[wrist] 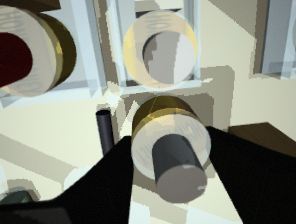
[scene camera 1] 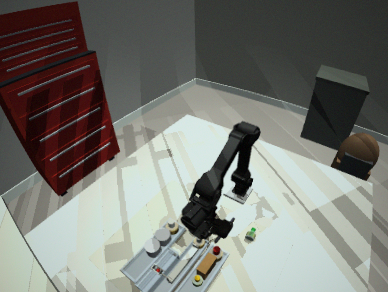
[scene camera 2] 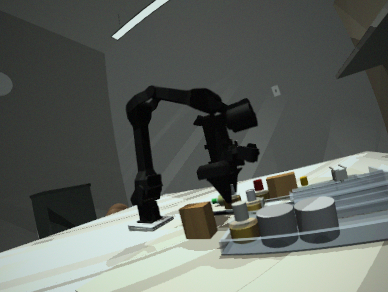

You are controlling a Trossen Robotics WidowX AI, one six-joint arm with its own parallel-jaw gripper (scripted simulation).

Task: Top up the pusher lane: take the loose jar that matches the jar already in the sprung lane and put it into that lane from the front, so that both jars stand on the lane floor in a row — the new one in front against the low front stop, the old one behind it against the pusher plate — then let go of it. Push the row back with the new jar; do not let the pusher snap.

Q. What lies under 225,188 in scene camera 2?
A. My gripper.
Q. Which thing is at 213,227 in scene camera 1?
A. My gripper.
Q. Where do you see a brown box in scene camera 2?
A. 198,220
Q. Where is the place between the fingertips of my gripper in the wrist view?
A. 167,137
